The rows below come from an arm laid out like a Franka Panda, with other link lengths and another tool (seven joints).
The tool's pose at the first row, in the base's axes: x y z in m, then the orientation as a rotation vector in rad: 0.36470 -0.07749 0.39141 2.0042 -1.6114 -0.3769
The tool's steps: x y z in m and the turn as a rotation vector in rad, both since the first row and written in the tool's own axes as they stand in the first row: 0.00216 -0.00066 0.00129 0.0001 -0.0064 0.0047; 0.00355 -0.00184 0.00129 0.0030 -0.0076 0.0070; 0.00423 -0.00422 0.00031 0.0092 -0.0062 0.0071; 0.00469 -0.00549 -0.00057 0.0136 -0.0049 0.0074; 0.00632 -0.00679 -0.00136 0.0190 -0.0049 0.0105; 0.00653 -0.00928 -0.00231 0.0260 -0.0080 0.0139; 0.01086 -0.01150 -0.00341 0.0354 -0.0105 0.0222; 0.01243 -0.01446 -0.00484 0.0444 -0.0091 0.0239; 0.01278 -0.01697 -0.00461 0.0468 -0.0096 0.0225
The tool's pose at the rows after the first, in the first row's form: 0.36509 -0.07977 0.39023 2.0009 -1.6198 -0.3818; 0.36639 -0.08094 0.38972 2.0011 -1.6241 -0.3801; 0.36901 -0.08103 0.38925 2.0055 -1.6264 -0.3740; 0.37062 -0.08109 0.38930 2.0083 -1.6281 -0.3693; 0.37250 -0.08229 0.38940 2.0096 -1.6337 -0.3641; 0.37508 -0.08191 0.38879 2.0121 -1.6422 -0.3609; 0.37853 -0.08551 0.38892 2.0119 -1.6563 -0.3535; 0.38208 -0.08627 0.38859 2.0168 -1.6614 -0.3446; 0.38408 -0.08630 0.38703 2.0199 -1.6616 -0.3439
